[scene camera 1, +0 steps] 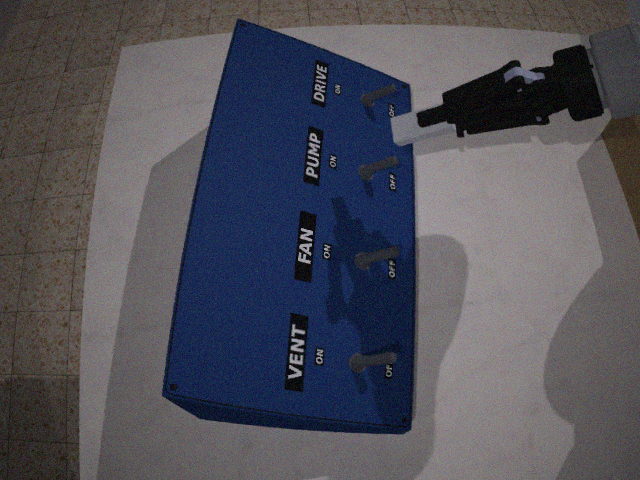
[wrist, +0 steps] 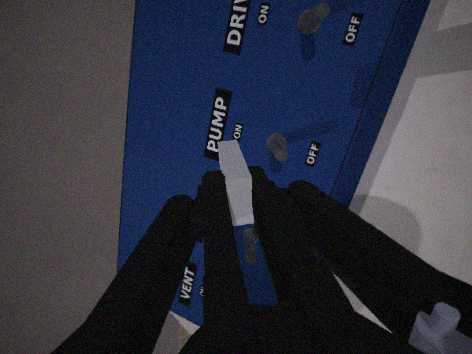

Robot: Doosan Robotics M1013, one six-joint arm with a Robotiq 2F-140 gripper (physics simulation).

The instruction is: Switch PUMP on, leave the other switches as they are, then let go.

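Frame: origin at the arm's base, x ahead, y left, z up, level; metres.
Where they show: gripper, fingertip midpoint: (scene camera 1: 395, 132) (wrist: 228, 158).
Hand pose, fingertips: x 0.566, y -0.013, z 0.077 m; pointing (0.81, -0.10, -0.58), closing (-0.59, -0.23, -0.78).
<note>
Things, the pixels of their centre, and the offset from my fingertips. Level surfaces: height alone.
- blue panel, body centre: (scene camera 1: 304, 222) (wrist: 239, 167) dx +0.102, dy +0.048, dz -0.121 m
- PUMP switch, body centre: (wrist: 277, 149) (scene camera 1: 381, 165) dx +0.008, dy -0.003, dz -0.072 m
- DRIVE switch, body centre: (wrist: 314, 15) (scene camera 1: 381, 92) dx -0.003, dy -0.123, dz -0.072 m
- FAN switch, body centre: (scene camera 1: 379, 255) (wrist: 249, 247) dx +0.019, dy +0.116, dz -0.072 m
- VENT switch, body centre: (scene camera 1: 376, 359) dx +0.030, dy +0.236, dz -0.072 m
- pale table top, its level: dz -0.185 m
A blue panel (scene camera 1: 248, 206) (wrist: 165, 100) carries four grey toggle switches in a row. The PUMP switch (scene camera 1: 378, 167) (wrist: 277, 146) has its lever leaning to the OFF side, apart from the fingers. The DRIVE switch (scene camera 1: 378, 96) (wrist: 314, 18), FAN switch (scene camera 1: 377, 256) and VENT switch (scene camera 1: 373, 360) also lean to their OFF labels. My gripper (scene camera 1: 402, 129) (wrist: 228, 158) is shut and empty, its pale fingertips together. In the scene view the tips appear between the DRIVE and PUMP levers, at the panel's OFF-side edge. Their height above the panel is hard to tell.
The panel stands on a pale table top (scene camera 1: 496, 206), with tiled floor (scene camera 1: 41, 206) beyond it. The arm reaches in from the right in the scene view. Its shadow falls over the panel around the FAN and VENT switches.
</note>
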